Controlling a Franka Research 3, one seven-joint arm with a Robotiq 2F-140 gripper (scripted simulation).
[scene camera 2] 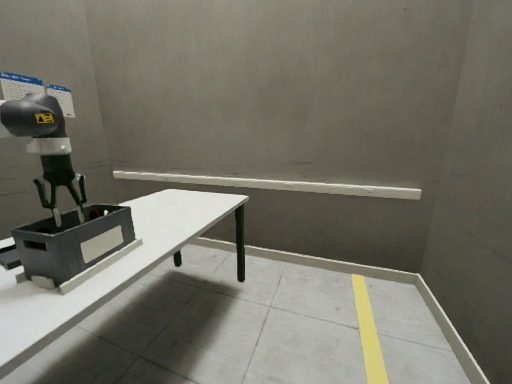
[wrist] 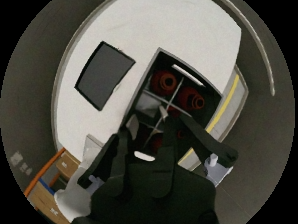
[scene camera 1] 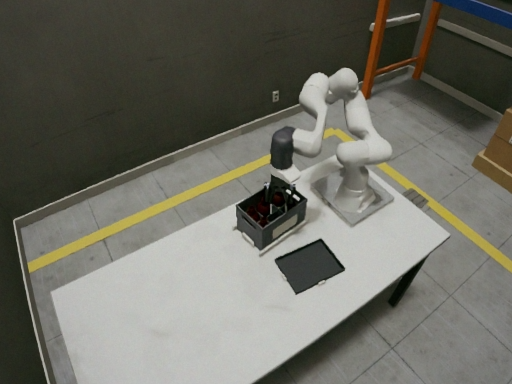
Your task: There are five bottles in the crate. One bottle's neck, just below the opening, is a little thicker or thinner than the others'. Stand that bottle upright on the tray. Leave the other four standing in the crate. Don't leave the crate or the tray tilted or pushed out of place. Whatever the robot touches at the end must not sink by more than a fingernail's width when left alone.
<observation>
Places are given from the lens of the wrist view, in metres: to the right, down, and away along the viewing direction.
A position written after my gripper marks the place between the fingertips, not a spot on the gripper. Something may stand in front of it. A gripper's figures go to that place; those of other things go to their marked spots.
my gripper (wrist: 148, 115): 0.00, 0.01, 0.20
dark grey crate (wrist: 147, 111): 0.00, -0.01, 0.34
flat dark tray (wrist: 102, 70): -0.18, -0.18, 0.29
The marked spots on the dark grey crate and the flat dark tray are 0.25 m apart.
</observation>
